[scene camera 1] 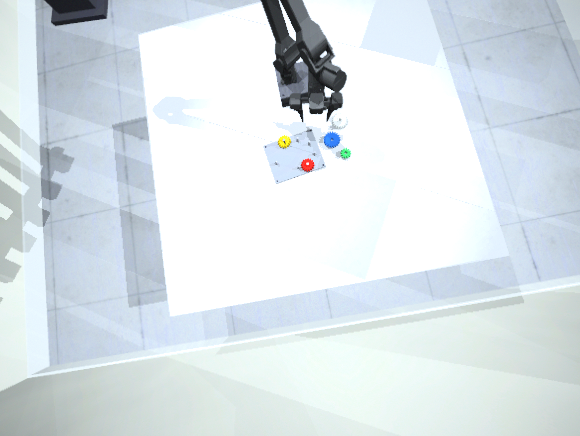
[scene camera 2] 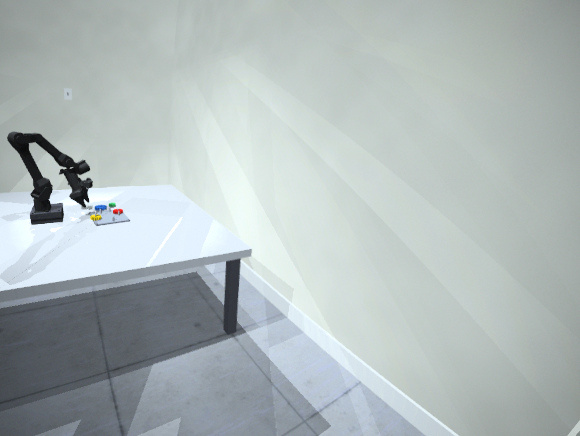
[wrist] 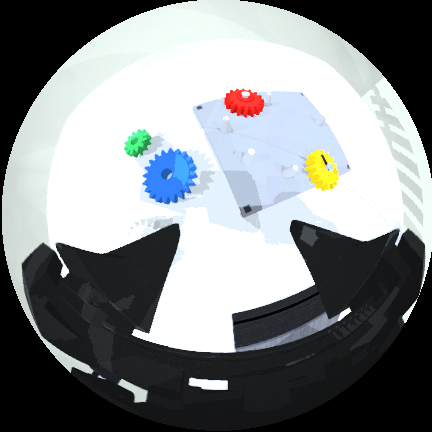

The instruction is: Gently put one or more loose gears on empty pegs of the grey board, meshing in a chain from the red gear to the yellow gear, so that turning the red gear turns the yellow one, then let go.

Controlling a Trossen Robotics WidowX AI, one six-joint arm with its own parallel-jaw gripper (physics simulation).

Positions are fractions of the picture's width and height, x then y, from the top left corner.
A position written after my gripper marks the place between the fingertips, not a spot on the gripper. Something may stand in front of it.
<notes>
My gripper (scene camera 1: 0.54,0.28) is open, with nothing in its grasp. Also in view: a blue gear (wrist: 0.42,0.38). I also see a grey board (scene camera 1: 0.50,0.36), a yellow gear (wrist: 0.75,0.42) and a red gear (wrist: 0.54,0.23).
My gripper shows as well in the wrist view (wrist: 0.55,0.53). The grey board shows as well in the wrist view (wrist: 0.65,0.31).
</notes>
